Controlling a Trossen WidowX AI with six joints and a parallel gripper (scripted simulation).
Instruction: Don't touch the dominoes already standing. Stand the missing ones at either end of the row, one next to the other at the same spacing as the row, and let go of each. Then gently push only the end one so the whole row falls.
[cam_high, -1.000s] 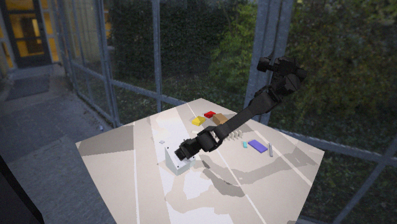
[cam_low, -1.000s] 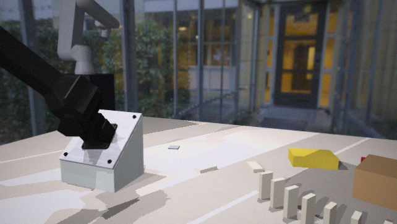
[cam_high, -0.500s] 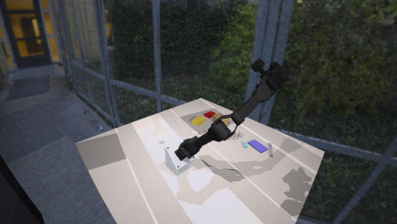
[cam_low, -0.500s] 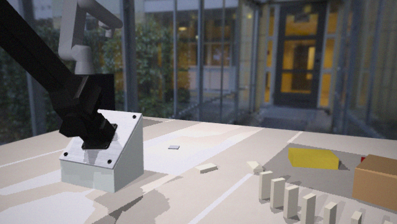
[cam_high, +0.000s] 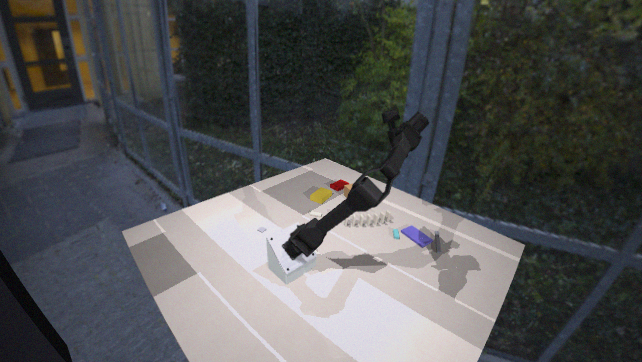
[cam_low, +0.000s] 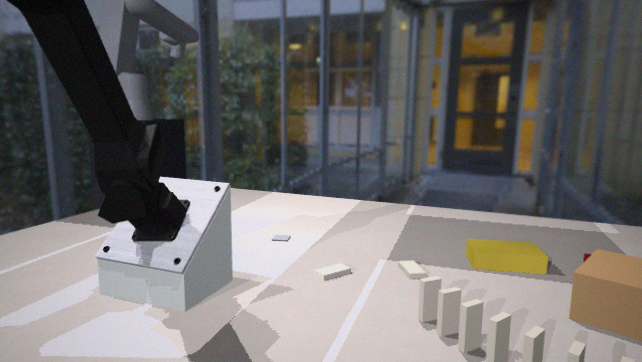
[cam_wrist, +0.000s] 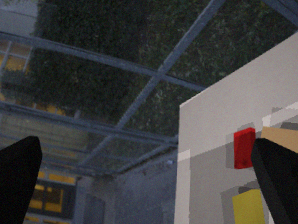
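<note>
Right now my gripper tip is 41 cm above the yellow block, 32 cm to the right of it and 1 cm past it. The rest, counted from my gripper tip: teal piece: 42 cm below, 13 cm to the right, 4 cm behind; purple slab: 42 cm below, 20 cm to the right, 1 cm ahead; brown box: 40 cm below, 18 cm to the left, 10 cm ahead.
</note>
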